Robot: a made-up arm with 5 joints.
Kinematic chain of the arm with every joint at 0, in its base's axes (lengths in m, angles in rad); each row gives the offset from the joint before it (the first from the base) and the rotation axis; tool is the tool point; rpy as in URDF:
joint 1: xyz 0 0 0.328 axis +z
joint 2: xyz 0 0 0 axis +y
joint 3: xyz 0.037 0 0.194 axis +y
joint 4: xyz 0.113 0 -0.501 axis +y
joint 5: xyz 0.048 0 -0.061 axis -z
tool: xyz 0 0 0 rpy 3.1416 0 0
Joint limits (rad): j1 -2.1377..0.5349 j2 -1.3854..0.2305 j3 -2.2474..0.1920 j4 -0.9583..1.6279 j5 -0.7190..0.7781
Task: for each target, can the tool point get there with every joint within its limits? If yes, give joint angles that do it. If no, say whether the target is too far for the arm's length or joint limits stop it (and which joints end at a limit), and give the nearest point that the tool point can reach.
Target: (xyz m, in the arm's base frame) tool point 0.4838 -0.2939 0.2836
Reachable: yes | joints -0.5459 -0.0492 -0.8529 0.2321 0.5411
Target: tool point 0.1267 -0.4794 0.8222
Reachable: yes | joints -1.3123 -0.2282 -1.7103 0.8882 0.3564
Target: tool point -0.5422 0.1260 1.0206
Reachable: no: too far | nearest point -0.4712 0.1095 0.9298 | short by 0.116 m
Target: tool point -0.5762 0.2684 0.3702
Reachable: no: joint limits stop it (at a limit: joint 2, joint 3, joint 4) | nearest point -0.5314 0.2475 0.7483 | short by 0.381 m
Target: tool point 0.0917 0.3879 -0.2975
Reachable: no: joint limits stop it (at a limit: joint 1, joint 2) | nearest point 0.1895 0.1123 -0.0660 | short by 0.373 m
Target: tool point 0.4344 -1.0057 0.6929
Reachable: no: too far | nearest point 0.2625 -0.6078 0.6141 | short by 0.441 m
